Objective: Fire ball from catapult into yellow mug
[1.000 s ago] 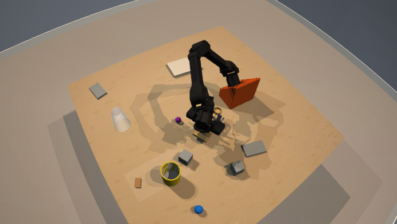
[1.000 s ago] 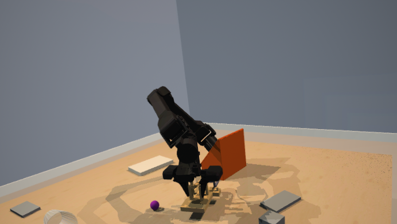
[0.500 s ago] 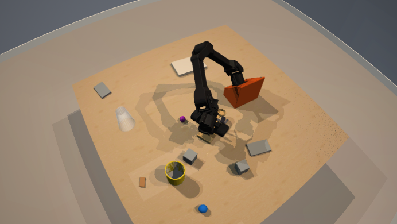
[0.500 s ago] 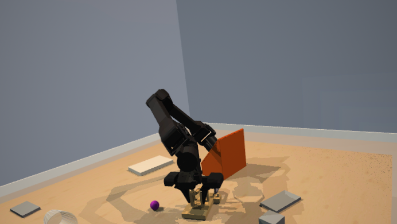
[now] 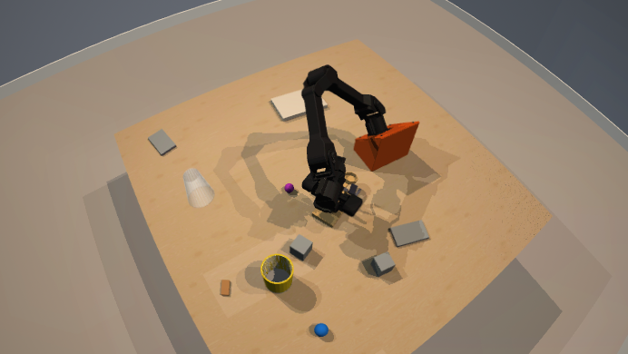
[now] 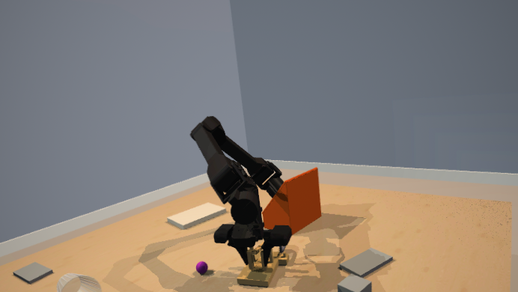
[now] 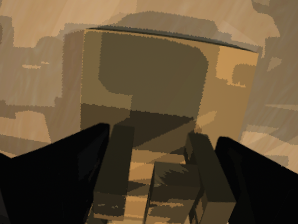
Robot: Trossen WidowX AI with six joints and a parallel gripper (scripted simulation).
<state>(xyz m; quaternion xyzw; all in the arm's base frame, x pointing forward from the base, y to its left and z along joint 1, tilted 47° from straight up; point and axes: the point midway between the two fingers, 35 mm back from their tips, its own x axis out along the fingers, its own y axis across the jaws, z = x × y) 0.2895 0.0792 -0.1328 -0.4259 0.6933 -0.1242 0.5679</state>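
My gripper tip is 70 mm short of the purple ball, 140 mm to the left of it and 20 mm above it. The rest, counted from my gripper tip: blue ball (220 mm ahead, 330 mm to the left, 10 mm below); yellow mug (250 mm ahead, 140 mm to the left); wooden catapult (60 mm behind, 20 mm to the right, 20 mm above).
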